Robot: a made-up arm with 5 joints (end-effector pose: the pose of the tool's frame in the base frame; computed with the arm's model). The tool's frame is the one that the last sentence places.
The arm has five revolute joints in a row. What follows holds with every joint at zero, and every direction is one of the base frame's. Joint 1 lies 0.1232 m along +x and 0.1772 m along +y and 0.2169 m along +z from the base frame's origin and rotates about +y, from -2.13 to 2.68 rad. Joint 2 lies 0.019 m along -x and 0.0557 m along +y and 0.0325 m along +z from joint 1 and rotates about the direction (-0.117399, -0.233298, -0.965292), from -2.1 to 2.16 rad. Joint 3 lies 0.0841 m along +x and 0.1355 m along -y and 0.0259 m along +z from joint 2 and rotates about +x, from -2.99 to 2.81 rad. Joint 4 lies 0.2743 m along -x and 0.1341 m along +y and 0.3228 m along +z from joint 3 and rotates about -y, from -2.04 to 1.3 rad. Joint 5 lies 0.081 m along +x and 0.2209 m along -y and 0.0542 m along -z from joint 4 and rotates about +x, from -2.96 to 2.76 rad. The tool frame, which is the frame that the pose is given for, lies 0.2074 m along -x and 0.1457 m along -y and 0.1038 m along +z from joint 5; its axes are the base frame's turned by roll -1.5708, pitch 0 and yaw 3.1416 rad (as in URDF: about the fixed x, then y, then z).
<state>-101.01 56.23 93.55 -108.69 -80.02</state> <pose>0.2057 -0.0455 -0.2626 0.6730 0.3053 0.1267 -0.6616</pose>
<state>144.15 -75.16 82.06 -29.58 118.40</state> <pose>-0.0365 -0.2640 0.1706 0.4874 -0.4262 0.5973 -0.4734</pose>
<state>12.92 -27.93 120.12 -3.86 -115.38</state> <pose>0.0183 -0.3392 0.1663 0.0645 -0.2875 0.7442 -0.5994</pose>
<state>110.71 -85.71 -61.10 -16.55 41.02</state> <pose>0.5056 -0.0597 -0.0293 0.1936 0.8161 -0.5426 -0.0453</pose>
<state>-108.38 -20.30 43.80 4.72 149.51</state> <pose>0.0716 -0.0690 -0.0331 0.4129 -0.6874 0.4441 0.3998</pose>
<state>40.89 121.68 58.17 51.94 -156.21</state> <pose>0.0769 0.5727 0.3532 0.8022 -0.2301 0.5295 0.1524</pose>
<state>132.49 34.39 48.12 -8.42 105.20</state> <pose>0.4400 0.1488 0.5850 0.7124 -0.5238 -0.4664 -0.0244</pose>
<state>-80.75 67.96 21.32 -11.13 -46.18</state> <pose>-0.3021 0.4248 -0.2874 0.0212 -0.7191 -0.5996 0.3505</pose>
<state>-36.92 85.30 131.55 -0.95 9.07</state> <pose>0.2171 0.3716 -0.2900 0.6246 0.4150 0.5334 0.3913</pose>
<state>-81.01 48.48 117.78 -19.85 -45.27</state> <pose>0.3488 0.0292 -0.3531 0.6930 0.3587 0.6253 -0.0058</pose>
